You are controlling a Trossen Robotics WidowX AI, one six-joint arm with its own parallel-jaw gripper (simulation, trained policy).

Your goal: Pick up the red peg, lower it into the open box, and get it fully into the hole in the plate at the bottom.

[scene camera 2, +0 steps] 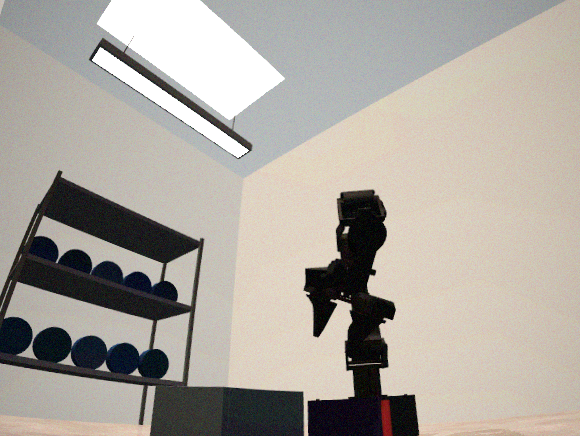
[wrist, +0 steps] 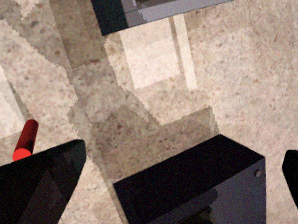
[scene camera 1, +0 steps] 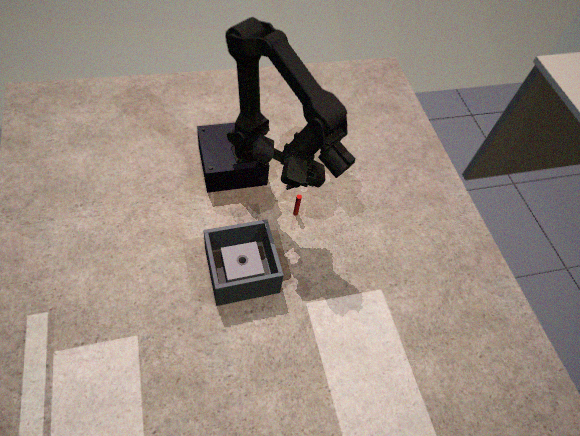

Labels:
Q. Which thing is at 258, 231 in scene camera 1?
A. A box.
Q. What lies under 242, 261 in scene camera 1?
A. A plate.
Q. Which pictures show my gripper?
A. Scene camera 2, the wrist view and scene camera 1: all of them.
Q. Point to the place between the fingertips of my gripper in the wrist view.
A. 184, 155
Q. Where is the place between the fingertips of my gripper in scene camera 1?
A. At 270, 181

